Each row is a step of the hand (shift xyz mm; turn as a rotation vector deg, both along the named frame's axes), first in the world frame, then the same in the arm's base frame.
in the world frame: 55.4 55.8 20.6 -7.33 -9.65 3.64
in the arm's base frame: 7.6 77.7 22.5 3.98 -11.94 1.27
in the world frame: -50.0 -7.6 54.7 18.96 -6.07 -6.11
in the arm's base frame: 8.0 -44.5 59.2 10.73 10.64 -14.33
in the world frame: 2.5 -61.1 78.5 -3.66 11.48 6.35
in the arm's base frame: 83.3 -40.1 36.8 -5.52 4.49 11.61
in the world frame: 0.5 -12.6 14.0 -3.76 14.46 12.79
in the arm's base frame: 15.9 -8.2 5.8 -3.79 6.16 18.29
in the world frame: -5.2 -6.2 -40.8 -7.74 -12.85 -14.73
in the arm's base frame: -22.0 -6.8 -34.6 -4.61 -13.79 -15.18
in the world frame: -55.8 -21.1 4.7 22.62 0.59 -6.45
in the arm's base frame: -15.0 -56.2 13.9 8.43 17.76 -12.93
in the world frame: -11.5 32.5 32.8 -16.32 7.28 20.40
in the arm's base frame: -7.9 11.4 45.5 -1.98 -8.27 25.75
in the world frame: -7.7 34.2 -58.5 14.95 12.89 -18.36
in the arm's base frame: -58.3 18.1 -30.5 -10.08 20.27 -14.64
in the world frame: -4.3 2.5 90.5 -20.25 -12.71 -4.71
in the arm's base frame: 47.0 -4.3 77.4 -5.93 -23.50 -2.50
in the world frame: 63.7 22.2 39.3 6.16 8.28 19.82
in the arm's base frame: 43.4 61.7 20.2 9.43 9.47 17.91
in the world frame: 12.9 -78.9 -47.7 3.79 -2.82 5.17
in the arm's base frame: 28.9 -40.0 -78.9 6.73 0.90 1.70
